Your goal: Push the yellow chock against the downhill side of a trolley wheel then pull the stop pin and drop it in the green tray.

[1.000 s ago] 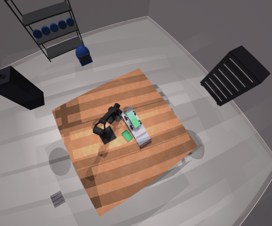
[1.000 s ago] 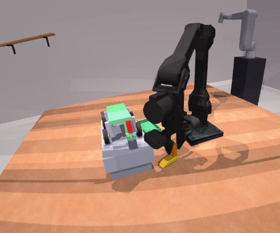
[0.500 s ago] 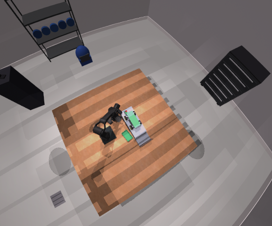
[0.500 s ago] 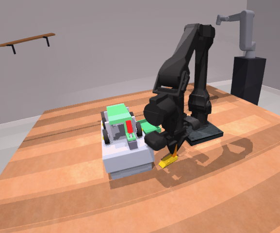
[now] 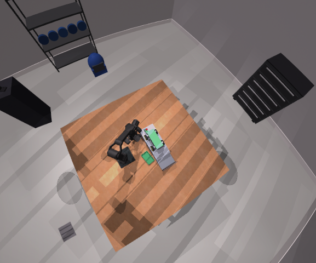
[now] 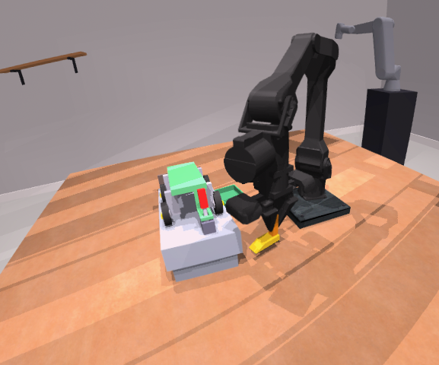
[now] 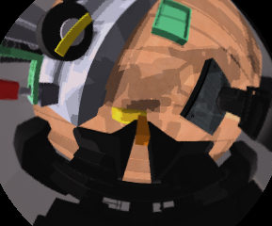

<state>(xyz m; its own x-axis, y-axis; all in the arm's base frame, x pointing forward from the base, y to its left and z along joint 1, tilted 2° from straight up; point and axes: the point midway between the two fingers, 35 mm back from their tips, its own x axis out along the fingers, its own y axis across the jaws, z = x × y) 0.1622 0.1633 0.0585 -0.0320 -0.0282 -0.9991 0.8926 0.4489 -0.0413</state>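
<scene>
Now: gripper tip 13 cm short of the red-headed stop pin, 1 cm to the right of it and 8 cm below it. The rest, counted from my gripper tip: yellow chock: 2 cm ahead, 1 cm to the left, 1 cm below; green-topped trolley: 17 cm ahead, 10 cm to the right, 6 cm above.
</scene>
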